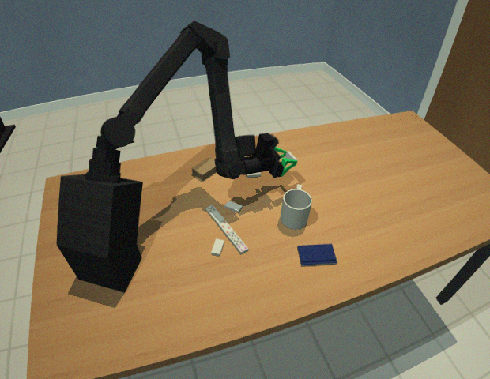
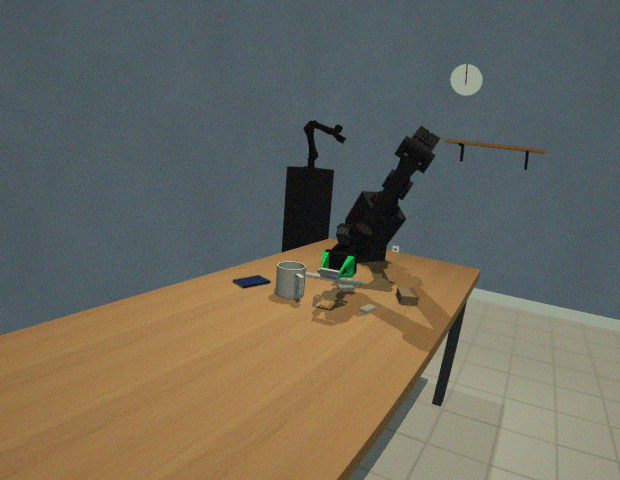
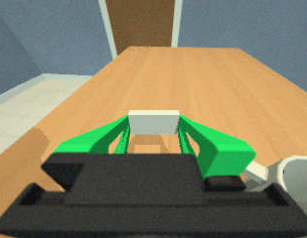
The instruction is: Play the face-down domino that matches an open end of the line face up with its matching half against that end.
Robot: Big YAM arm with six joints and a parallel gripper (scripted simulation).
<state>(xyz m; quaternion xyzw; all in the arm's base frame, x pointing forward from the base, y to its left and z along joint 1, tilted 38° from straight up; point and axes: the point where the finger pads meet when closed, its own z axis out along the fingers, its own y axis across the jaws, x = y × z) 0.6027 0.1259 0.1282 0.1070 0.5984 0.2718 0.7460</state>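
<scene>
Right now the grey tile is 110 mm behind my hand, 70 mm to the left of it and 120 mm below it. From my hand the other things lie so: brown block 290 mm behind, 120 mm to the left, 110 mm below.
</scene>
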